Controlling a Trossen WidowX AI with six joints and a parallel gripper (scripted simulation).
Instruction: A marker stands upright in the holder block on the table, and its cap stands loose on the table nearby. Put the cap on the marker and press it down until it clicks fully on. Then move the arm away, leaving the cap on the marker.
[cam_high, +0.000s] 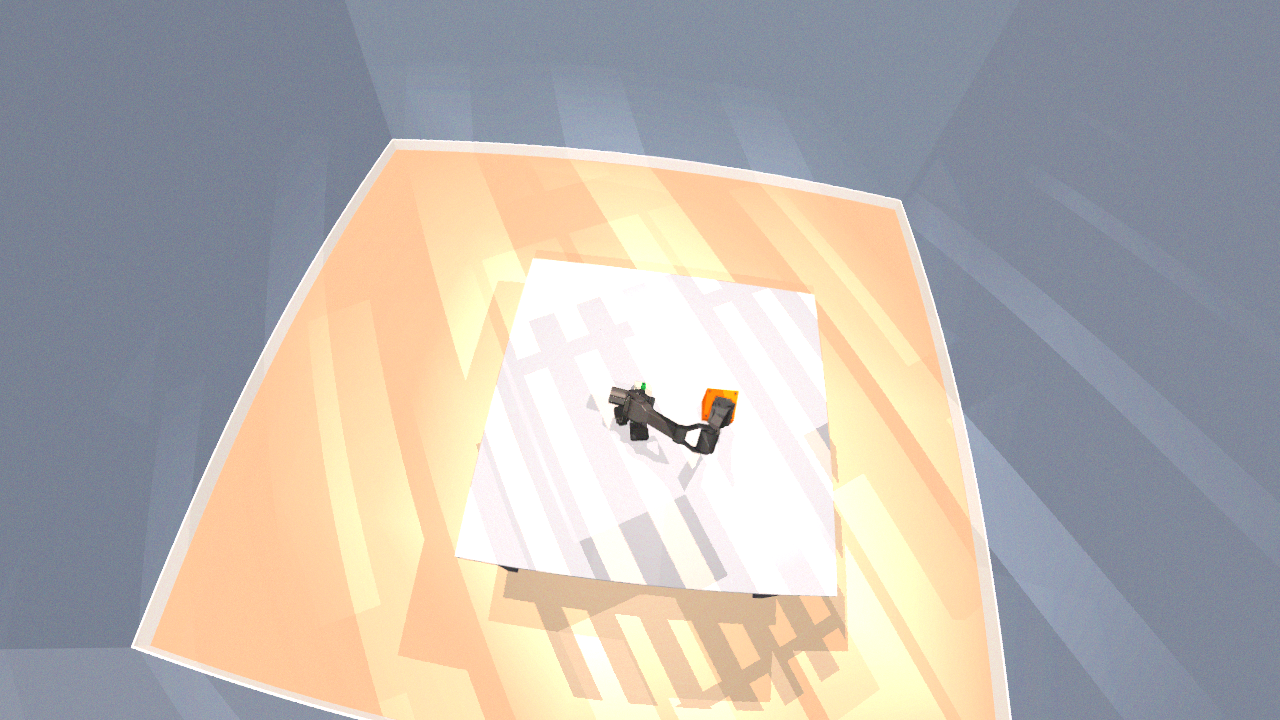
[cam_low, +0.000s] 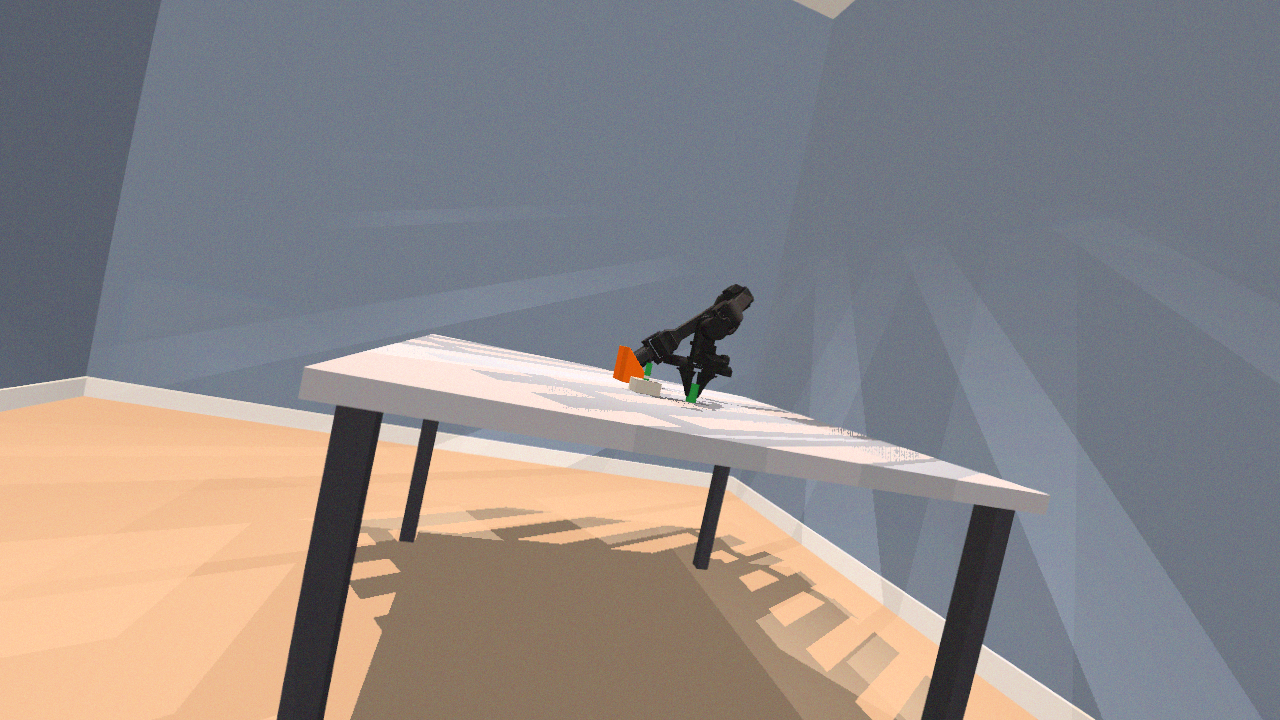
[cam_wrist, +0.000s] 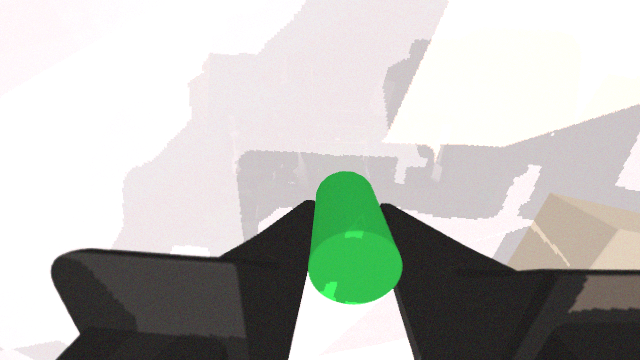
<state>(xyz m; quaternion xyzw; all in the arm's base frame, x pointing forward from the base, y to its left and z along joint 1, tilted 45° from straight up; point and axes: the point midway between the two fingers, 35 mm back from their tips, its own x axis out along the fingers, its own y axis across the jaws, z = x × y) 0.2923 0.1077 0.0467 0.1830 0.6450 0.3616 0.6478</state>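
The holder block lies 13 cm to the right of my gripper tip. Round my gripper tip: green cap 1 cm above.
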